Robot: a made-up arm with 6 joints. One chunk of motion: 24 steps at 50 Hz.
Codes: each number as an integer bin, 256 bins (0 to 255) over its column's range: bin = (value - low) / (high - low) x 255, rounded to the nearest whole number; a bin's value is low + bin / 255 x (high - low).
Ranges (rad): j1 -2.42..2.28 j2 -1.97..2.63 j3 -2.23..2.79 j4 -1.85..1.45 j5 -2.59..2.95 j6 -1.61..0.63
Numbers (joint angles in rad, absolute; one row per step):
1: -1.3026 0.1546 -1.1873 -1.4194 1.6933 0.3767
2: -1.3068 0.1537 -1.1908 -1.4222 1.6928 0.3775
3: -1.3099 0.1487 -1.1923 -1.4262 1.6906 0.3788
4: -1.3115 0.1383 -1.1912 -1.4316 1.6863 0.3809
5: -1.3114 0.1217 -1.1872 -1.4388 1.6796 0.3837
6: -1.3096 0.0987 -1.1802 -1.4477 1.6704 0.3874
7: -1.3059 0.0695 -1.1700 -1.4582 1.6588 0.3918
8: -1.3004 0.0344 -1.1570 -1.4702 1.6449 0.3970
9: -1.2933 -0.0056 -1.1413 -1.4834 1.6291 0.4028
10: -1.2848 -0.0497 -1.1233 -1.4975 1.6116 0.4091
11: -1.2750 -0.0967 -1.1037 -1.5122 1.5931 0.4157
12: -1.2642 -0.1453 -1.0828 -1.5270 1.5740 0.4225
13: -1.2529 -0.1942 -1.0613 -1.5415 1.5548 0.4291
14: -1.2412 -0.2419 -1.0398 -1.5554 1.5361 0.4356
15: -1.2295 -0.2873 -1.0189 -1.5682 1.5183 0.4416
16: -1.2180 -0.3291 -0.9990 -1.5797 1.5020 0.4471
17: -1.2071 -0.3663 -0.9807 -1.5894 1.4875 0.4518
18: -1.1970 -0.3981 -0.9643 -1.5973 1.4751 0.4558
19: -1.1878 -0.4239 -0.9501 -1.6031 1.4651 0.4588
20: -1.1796 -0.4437 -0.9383 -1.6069 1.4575 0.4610
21: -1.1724 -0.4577 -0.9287 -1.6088 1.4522 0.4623
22: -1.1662 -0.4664 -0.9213 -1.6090 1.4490 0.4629
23: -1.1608 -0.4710 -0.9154 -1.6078 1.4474 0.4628
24: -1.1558 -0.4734 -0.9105 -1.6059 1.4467 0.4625
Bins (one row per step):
1: 61 118 53 33 197 226
2: 60 118 53 33 197 226
3: 60 117 53 33 197 226
4: 60 117 53 32 197 227
5: 60 116 53 32 197 227
6: 60 115 53 31 196 227
7: 60 113 54 30 196 228
8: 61 111 55 29 195 228
9: 61 109 55 28 194 229
10: 62 106 56 27 193 230
11: 62 104 57 26 193 231
12: 63 101 58 25 192 231
13: 63 98 59 24 191 232
14: 64 96 60 23 190 233
15: 65 93 62 22 189 234
16: 65 91 63 21 188 234
17: 66 89 63 20 188 235
18: 66 87 64 20 187 235
19: 67 86 65 19 187 236
20: 67 85 66 19 186 236
21: 68 84 66 19 186 236
22: 68 83 66 19 186 236
23: 68 83 67 19 186 236
24: 69 83 67 19 186 236

